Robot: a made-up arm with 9 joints. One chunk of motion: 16 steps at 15 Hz.
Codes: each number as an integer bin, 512 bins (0 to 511) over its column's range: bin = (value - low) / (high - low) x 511, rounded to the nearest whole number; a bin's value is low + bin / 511 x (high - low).
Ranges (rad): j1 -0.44..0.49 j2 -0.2..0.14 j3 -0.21..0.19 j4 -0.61..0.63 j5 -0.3..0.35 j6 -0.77..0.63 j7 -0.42..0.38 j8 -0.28..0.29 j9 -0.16..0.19
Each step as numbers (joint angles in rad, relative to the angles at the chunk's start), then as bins.
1 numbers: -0.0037 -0.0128 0.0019 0.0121 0.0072 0.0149 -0.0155 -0.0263 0.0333
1 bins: 240 281 271 256 242 286 258 227 282
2 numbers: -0.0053 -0.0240 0.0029 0.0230 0.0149 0.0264 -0.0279 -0.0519 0.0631
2 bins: 239 265 272 261 248 291 250 204 326
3 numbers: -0.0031 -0.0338 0.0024 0.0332 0.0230 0.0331 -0.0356 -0.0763 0.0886
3 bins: 240 250 271 265 254 293 246 183 363
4 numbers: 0.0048 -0.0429 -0.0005 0.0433 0.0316 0.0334 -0.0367 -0.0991 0.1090
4 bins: 244 236 268 269 261 293 245 162 393
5 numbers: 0.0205 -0.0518 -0.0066 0.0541 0.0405 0.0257 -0.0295 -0.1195 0.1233
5 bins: 253 223 260 274 268 290 249 144 414
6 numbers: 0.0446 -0.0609 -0.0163 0.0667 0.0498 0.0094 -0.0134 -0.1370 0.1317
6 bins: 266 209 247 279 275 284 260 128 426
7 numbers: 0.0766 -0.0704 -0.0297 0.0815 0.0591 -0.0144 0.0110 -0.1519 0.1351
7 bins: 284 195 230 285 282 276 275 115 431
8 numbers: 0.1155 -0.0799 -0.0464 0.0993 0.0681 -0.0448 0.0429 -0.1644 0.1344
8 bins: 305 181 209 292 289 265 296 104 430
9 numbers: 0.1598 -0.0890 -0.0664 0.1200 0.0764 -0.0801 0.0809 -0.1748 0.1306
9 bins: 330 167 183 301 296 252 320 94 424
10 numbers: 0.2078 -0.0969 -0.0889 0.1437 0.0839 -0.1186 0.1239 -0.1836 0.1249
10 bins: 356 155 155 311 302 238 347 86 416
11 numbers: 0.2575 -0.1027 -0.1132 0.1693 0.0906 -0.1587 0.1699 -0.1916 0.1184
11 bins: 383 146 124 321 307 223 377 79 406
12 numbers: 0.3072 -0.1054 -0.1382 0.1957 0.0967 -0.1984 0.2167 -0.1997 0.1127
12 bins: 411 142 92 332 312 209 407 72 398
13 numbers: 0.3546 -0.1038 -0.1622 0.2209 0.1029 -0.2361 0.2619 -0.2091 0.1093
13 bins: 437 145 61 342 317 195 436 64 393
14 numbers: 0.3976 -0.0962 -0.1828 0.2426 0.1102 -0.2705 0.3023 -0.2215 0.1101
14 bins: 460 156 35 351 322 182 461 52 394
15 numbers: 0.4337 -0.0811 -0.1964 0.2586 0.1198 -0.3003 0.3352 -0.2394 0.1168
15 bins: 480 179 17 358 330 171 482 36 404
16 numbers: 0.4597 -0.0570 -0.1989 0.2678 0.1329 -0.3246 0.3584 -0.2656 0.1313
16 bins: 494 215 14 362 340 163 497 13 425
